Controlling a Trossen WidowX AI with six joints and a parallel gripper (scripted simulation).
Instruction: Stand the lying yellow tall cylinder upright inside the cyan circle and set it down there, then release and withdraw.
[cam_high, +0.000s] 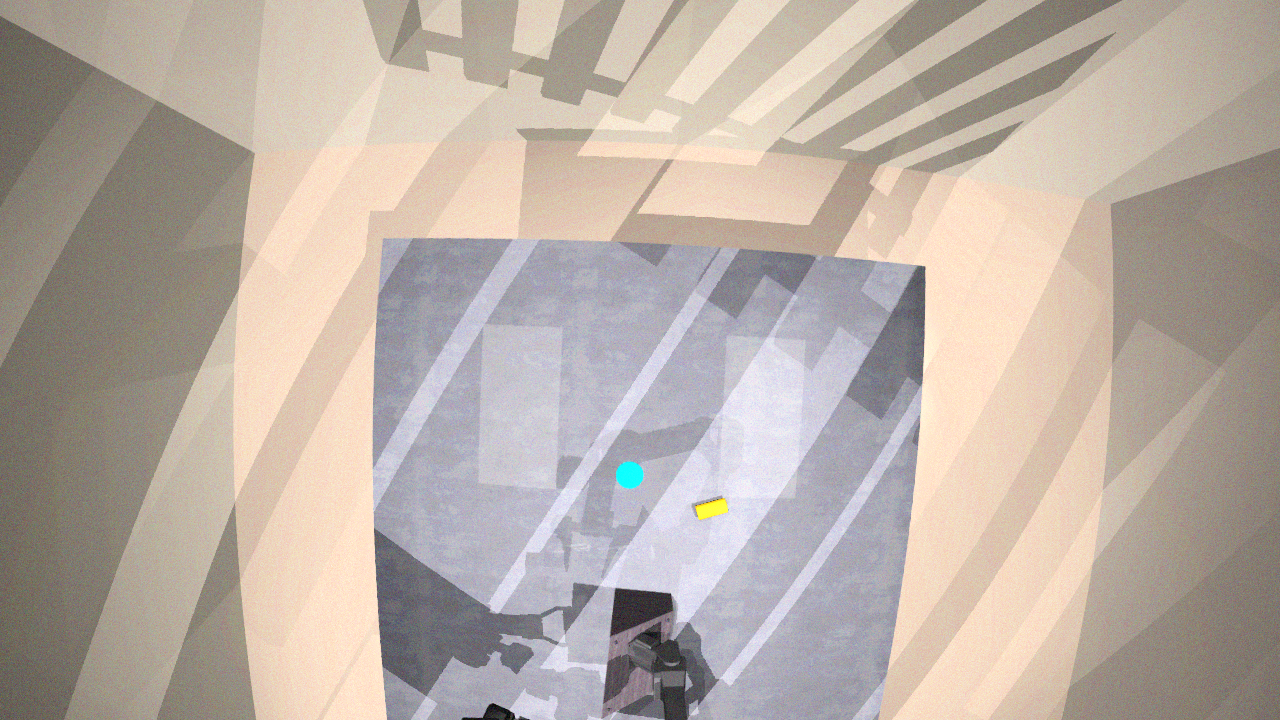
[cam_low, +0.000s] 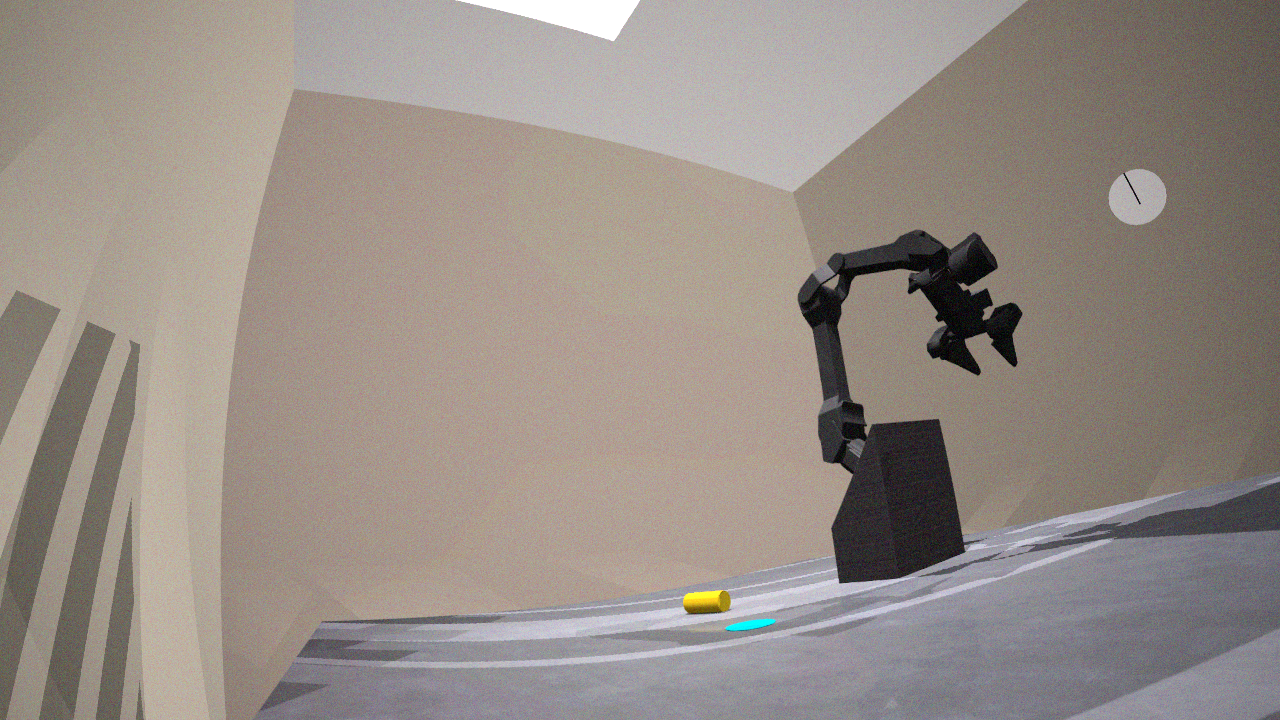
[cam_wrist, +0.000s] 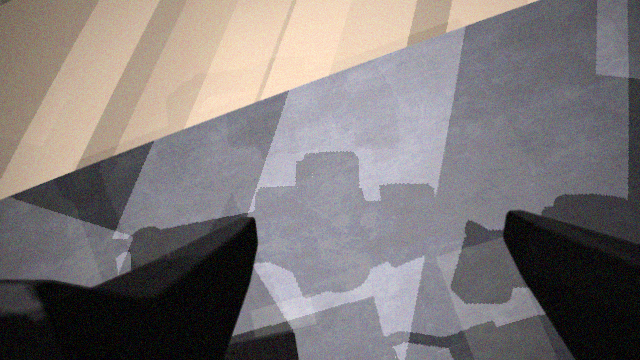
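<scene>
Now: gripper tip 400 mm short of the yellow tall cylinder, 370 mm to the left of it and 270 mm above it. The rest, counted from my gripper tip: cyan circle (480 mm ahead, 190 mm to the right, 290 mm below).
</scene>
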